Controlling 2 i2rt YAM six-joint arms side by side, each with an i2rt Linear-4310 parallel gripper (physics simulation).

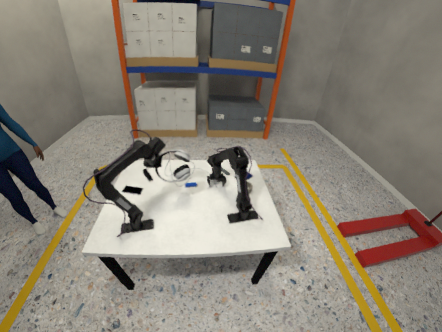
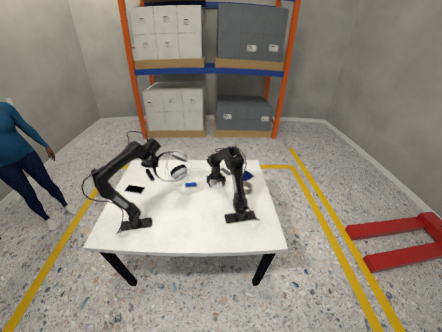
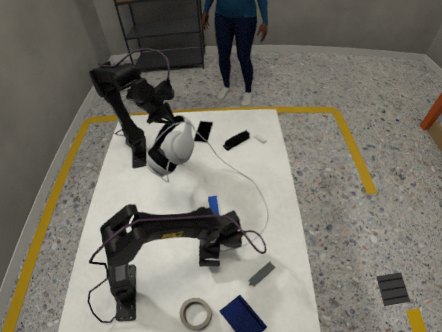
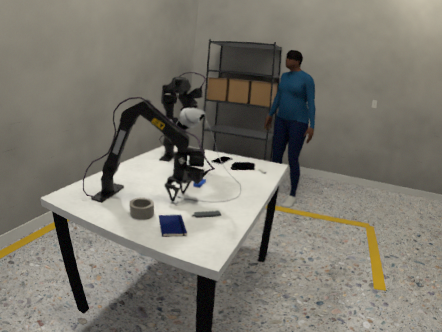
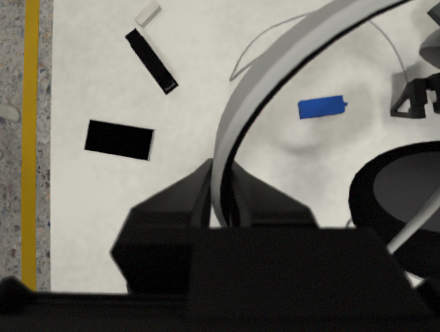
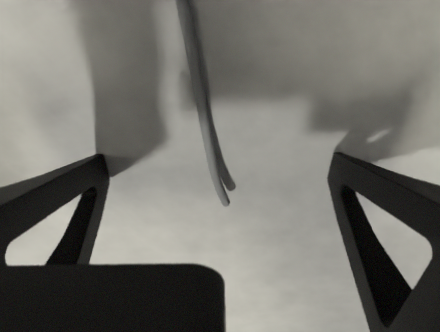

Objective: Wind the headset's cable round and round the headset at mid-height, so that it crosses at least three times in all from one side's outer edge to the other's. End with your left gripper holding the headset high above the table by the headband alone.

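Places are measured from the left arm's base along level axes (x left, y back, z up), in millimetres.
Where they show: left gripper, between the fingertips: (image 1: 156, 165) (image 2: 154, 165) (image 5: 220, 166); right gripper, between the fingertips: (image 1: 216, 186) (image 2: 216, 186) (image 3: 209, 253) (image 4: 177, 197) (image 5: 414, 112) (image 6: 218, 165); left arm's base, origin of its link: (image 1: 137, 226) (image 2: 136, 224) (image 3: 139, 152) (image 4: 169, 156); right arm's base, origin of its link: (image 1: 242, 217) (image 2: 240, 217) (image 3: 126, 292) (image 4: 108, 193).
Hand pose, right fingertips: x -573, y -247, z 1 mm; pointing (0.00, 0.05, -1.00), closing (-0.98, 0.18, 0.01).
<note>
Each offset is from my right fingertips to the centre of the thing. "*": to the spot under its first point.
The white and black headset {dz +283, dx +307, dy +58 mm} (image 1: 182, 172) (image 2: 179, 172) (image 3: 180, 145) (image 4: 191, 117) hangs tilted above the table. My left gripper (image 5: 220, 166) is shut on its headband {* dz +336, dx +381, dy +3 mm} (image 5: 260, 80). The thin grey cable (image 3: 250, 179) (image 4: 240, 190) runs from the headset down in a wide arc to the table by the right gripper. Part of it loops close around the headset; the number of crossings is unclear. My right gripper (image 1: 217, 185) (image 2: 216, 184) (image 4: 175, 199) (image 6: 218, 165) is open, low over the table. The cable's end part {* dz +3, dx +0, dy -26 mm} (image 6: 205, 115) shows between its spread fingers, ungripped.
A blue block {dz +7, dx +184, dy -53 mm} (image 1: 191, 185) (image 5: 322, 107) lies between the arms. A phone {dz +3, dx +625, dy -88 mm} (image 3: 203, 131), a black object {dz +19, dx +513, dy -233 mm} (image 3: 236, 140) and a small white piece {dz +5, dx +502, dy -351 mm} (image 3: 260, 138) lie beyond the headset. A grey bar {dz +4, dx -122, dy -159 mm} (image 3: 262, 273), a notebook {dz +5, dx -254, dy -60 mm} (image 4: 172, 225) and a tape roll {* dz +47, dx -202, dy +125 mm} (image 3: 182, 314) lie near the right arm.
</note>
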